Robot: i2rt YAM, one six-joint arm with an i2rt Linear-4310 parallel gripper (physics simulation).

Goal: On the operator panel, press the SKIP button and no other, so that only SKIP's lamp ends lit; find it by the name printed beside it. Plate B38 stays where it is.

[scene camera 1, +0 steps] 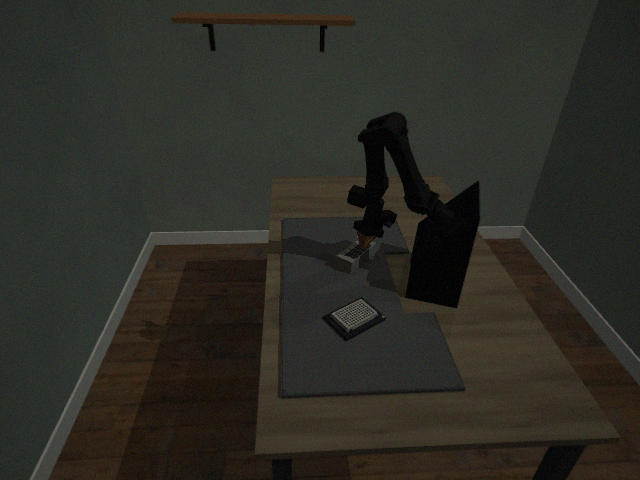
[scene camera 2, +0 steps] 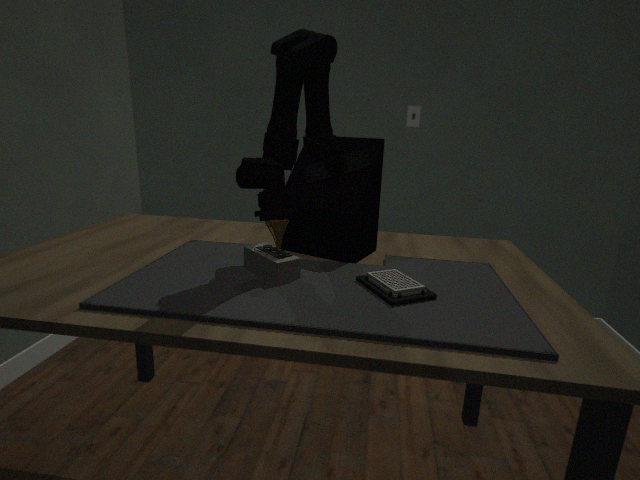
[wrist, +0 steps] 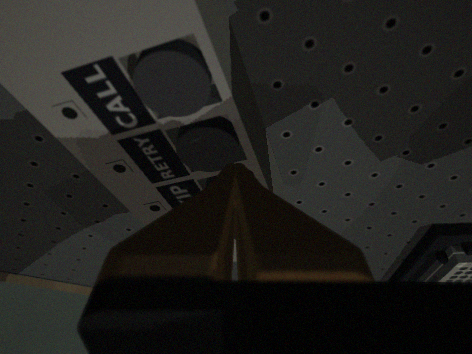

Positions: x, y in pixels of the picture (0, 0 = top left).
Labels:
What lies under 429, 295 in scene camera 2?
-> A black holder.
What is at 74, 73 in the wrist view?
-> An operator panel.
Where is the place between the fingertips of the gripper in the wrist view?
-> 235, 176

